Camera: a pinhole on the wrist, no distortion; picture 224 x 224 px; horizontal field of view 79.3 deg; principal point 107.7 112.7 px. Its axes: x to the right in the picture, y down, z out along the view. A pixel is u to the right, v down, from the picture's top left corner.
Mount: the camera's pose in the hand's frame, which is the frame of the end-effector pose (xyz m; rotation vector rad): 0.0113 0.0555 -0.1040 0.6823 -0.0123 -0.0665
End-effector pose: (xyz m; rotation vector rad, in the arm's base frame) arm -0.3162 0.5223 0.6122 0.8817 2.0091 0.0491
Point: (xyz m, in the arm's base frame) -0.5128 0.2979 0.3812
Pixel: 148 35
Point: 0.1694 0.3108 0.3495
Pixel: 81 210
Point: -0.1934 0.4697 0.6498
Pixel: 13 202
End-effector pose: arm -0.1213 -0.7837 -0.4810 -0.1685 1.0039 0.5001
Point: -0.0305 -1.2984 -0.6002
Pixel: outside the picture
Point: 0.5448 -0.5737 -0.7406
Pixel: outside the picture
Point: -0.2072 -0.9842 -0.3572
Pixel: outside the picture
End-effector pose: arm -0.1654 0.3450 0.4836 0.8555 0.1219 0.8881
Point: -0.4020 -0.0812 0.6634
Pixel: outside the picture
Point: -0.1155 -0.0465 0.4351
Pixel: 25 112
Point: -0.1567 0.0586 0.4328
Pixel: 17 110
